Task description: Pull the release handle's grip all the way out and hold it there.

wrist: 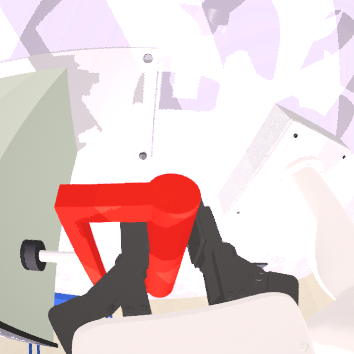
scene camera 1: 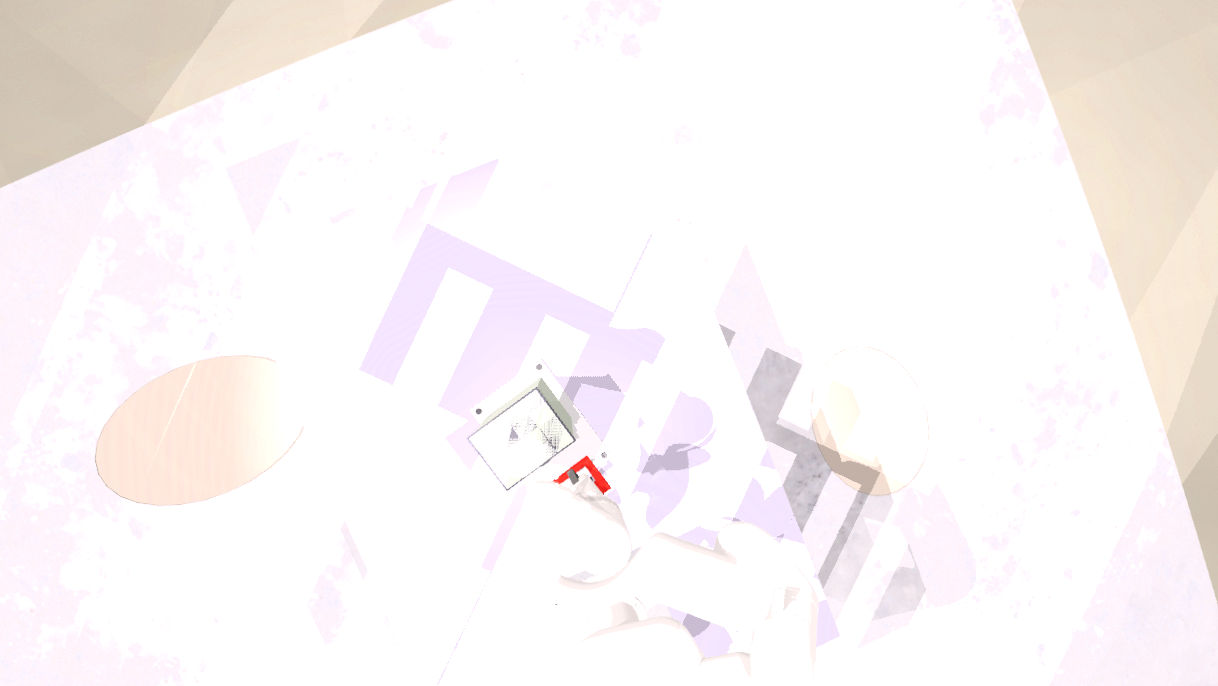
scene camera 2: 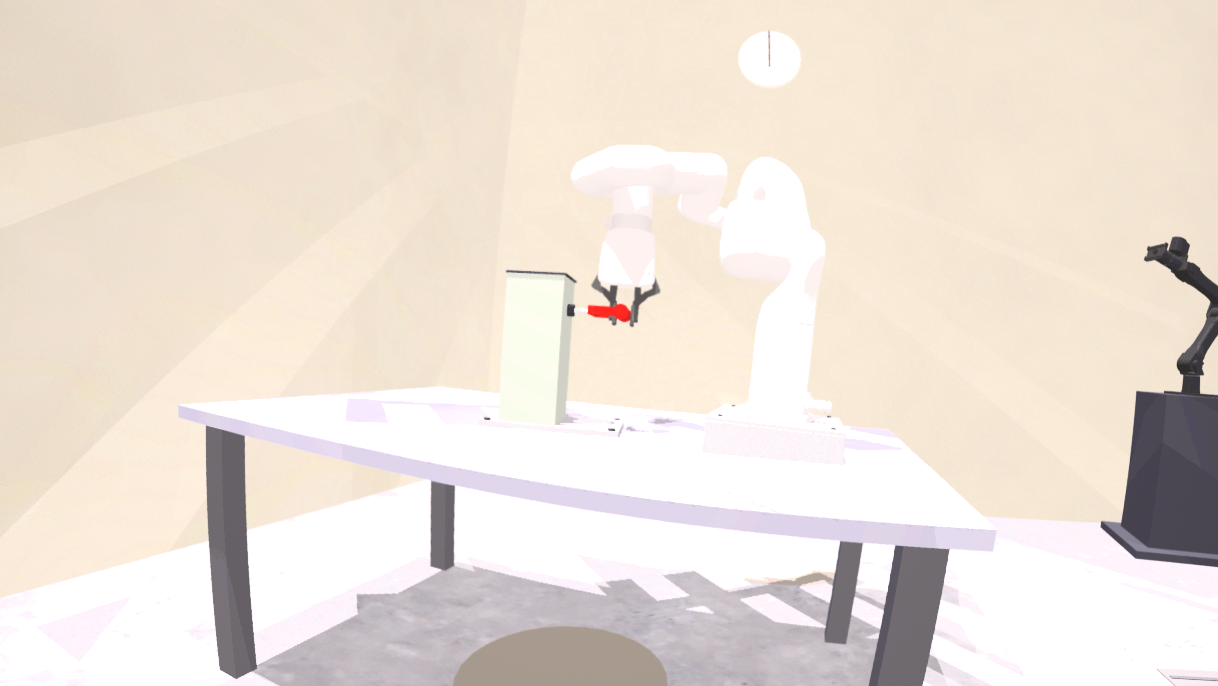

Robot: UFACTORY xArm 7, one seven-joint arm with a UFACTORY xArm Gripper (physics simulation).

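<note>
The release handle [scene camera 1: 598, 477] [scene camera 2: 601, 311] [wrist: 102, 196] is a red frame with a thick round grip bar [wrist: 172, 235] on its outer side. A white rod [scene camera 2: 581, 311] [wrist: 57, 256] shows between the frame and a black collar [scene camera 2: 571, 310] [wrist: 33, 255] on the side of a tall pale green box [scene camera 1: 519, 438] [scene camera 2: 532, 349] [wrist: 30, 150]. My gripper [scene camera 2: 623, 318] [wrist: 161, 202] points down and is shut on the grip bar, one dark finger inside the frame, the other outside. The arm hides part of the handle in scene camera 1's view.
The box stands on a base plate [scene camera 2: 588, 428] bolted to the white table [scene camera 2: 596, 498]. My arm's base block [scene camera 2: 773, 438] [wrist: 255, 155] stands on the table to the box's right in scene camera 2's view. A black arm [scene camera 2: 1201, 328] on a dark pedestal [scene camera 2: 1171, 477] stands beyond the table.
</note>
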